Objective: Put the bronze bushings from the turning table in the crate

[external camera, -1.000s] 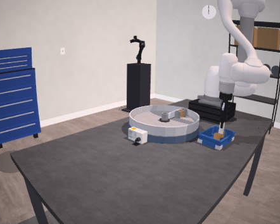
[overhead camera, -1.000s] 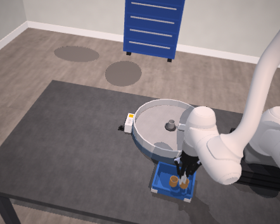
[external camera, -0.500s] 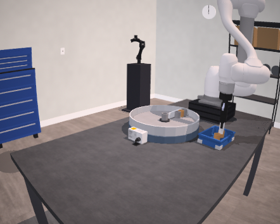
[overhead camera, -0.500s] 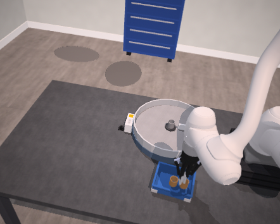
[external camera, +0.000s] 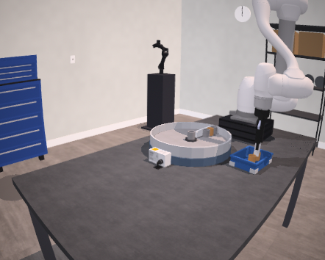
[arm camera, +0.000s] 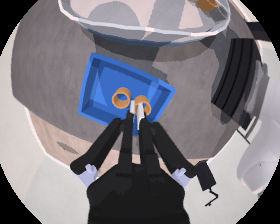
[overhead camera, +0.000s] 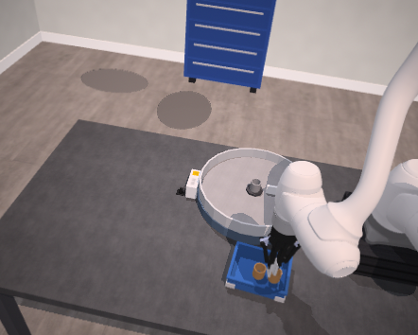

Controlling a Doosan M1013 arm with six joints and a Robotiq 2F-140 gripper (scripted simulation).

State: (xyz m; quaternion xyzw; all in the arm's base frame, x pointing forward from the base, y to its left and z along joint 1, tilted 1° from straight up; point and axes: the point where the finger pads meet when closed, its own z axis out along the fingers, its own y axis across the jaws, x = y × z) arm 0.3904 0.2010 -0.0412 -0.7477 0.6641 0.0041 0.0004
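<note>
My gripper is now 40 mm above the blue crate, 30 mm short of it and 10 mm to the left of it. From my hand the other things lie so: round turning table: 350 mm to the right, 60 mm ahead, 10 mm below.
</note>
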